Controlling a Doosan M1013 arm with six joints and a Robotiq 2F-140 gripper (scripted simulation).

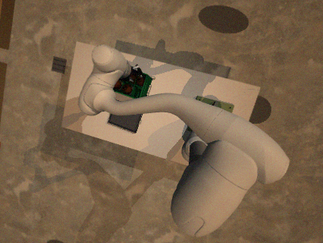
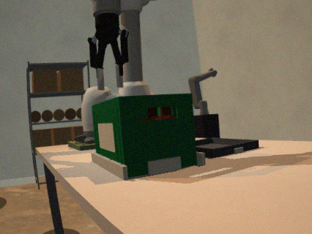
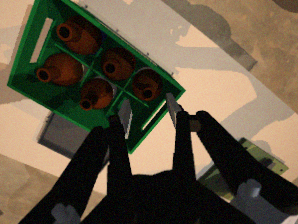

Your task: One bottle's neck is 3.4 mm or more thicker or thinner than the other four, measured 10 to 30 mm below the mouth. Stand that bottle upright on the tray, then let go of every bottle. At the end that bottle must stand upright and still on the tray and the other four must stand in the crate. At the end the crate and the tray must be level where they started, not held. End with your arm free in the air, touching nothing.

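Right now my hand is 80 mm short of the brown bottle and 160 mm above it. From my hand the other things lie so: green crate: 90 mm ahead, 40 mm to the left, 170 mm below; dark tray: 70 mm ahead, 310 mm to the left, 240 mm below.
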